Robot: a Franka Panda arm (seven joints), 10 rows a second.
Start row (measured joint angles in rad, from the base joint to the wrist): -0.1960, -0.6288, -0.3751, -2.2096, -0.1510, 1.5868, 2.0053
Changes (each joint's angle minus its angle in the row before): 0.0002, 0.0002, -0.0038, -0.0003, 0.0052, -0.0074, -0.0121; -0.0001, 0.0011, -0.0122, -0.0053, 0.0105, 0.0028, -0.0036; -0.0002, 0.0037, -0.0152, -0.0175, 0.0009, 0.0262, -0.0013; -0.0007, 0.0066, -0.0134, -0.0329, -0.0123, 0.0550, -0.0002; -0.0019, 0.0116, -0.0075, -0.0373, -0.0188, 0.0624, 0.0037; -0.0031, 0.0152, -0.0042, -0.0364, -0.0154, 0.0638, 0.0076; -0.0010, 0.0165, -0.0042, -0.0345, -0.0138, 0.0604, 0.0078; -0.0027, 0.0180, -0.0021, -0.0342, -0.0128, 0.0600, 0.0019
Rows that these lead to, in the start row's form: -0.1958, -0.6286, -0.3789, -2.2099, -0.1458, 1.5794, 1.9932; -0.1959, -0.6275, -0.3911, -2.2152, -0.1353, 1.5822, 1.9896; -0.1961, -0.6238, -0.4063, -2.2327, -0.1344, 1.6084, 1.9883; -0.1968, -0.6172, -0.4197, -2.2656, -0.1467, 1.6634, 1.9881; -0.1987, -0.6056, -0.4272, -2.3029, -0.1655, 1.7258, 1.9918; -0.2018, -0.5904, -0.4314, -2.3393, -0.1809, 1.7896, 1.9994; -0.2028, -0.5739, -0.4356, -2.3738, -0.1947, 1.8500, 2.0072; -0.2055, -0.5559, -0.4377, -2.4080, -0.2075, 1.9100, 2.0091
